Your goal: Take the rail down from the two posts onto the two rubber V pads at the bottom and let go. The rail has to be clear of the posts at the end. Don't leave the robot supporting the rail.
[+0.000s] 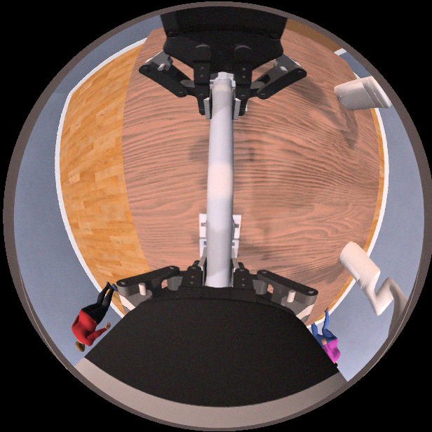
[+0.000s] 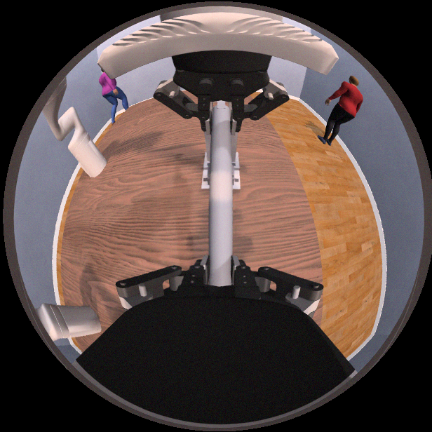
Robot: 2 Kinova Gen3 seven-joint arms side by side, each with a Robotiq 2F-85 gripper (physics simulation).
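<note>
The long pale grey rail spans between both grippers. My left gripper is shut on the rail near one end. My right gripper is shut on it near the other end. A white slotted stand shows below the rail near the left gripper, its middle hidden by the rail. I cannot tell its post from its V pad, or whether the rail touches either. A second stand cannot be made out.
The stand is on a brown wood-grain table. White rounded arm-like parts show to one side. A person in red and a person in magenta are beyond the table.
</note>
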